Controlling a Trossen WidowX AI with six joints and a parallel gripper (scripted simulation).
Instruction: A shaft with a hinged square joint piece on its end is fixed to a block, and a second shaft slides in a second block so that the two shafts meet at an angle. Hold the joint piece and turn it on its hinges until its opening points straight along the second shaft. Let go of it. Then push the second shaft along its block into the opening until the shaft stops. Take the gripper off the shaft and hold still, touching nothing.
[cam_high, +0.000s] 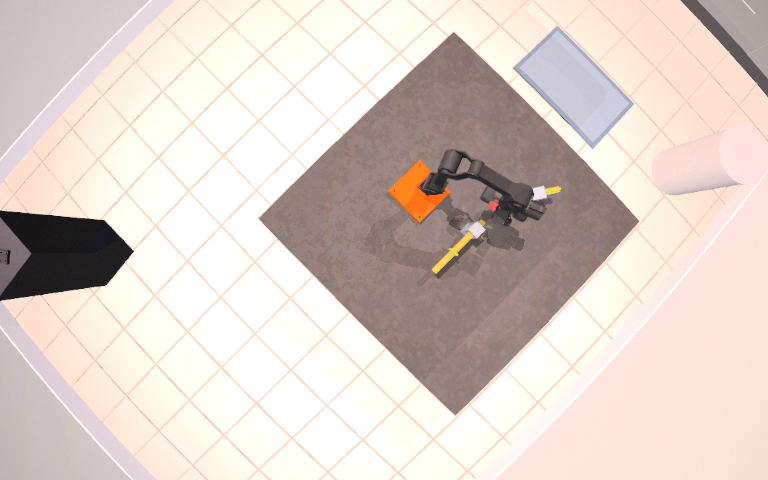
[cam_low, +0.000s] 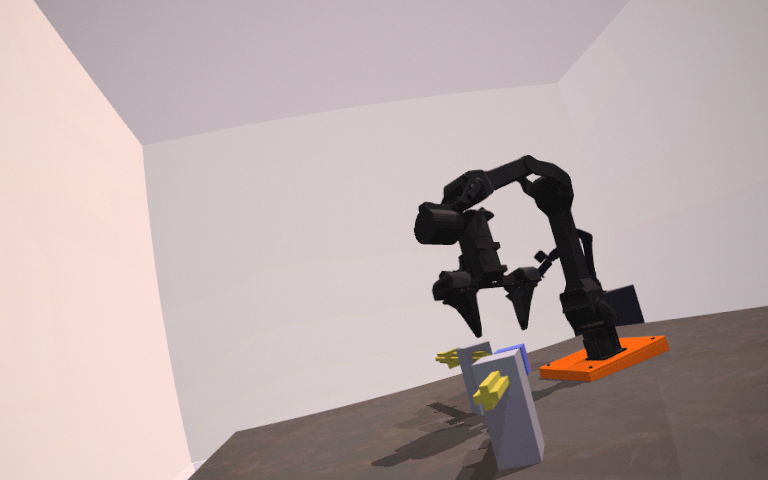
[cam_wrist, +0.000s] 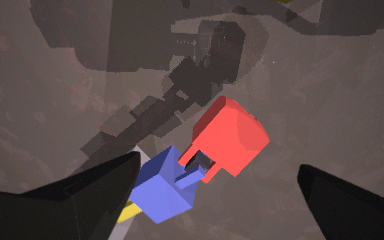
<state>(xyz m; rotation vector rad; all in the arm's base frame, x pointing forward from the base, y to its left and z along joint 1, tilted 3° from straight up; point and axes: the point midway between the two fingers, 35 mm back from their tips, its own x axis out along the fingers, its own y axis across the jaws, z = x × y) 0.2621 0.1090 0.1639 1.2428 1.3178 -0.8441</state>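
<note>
My gripper tip is now 1 cm to the right of the red joint piece and 5 cm above it.
</note>
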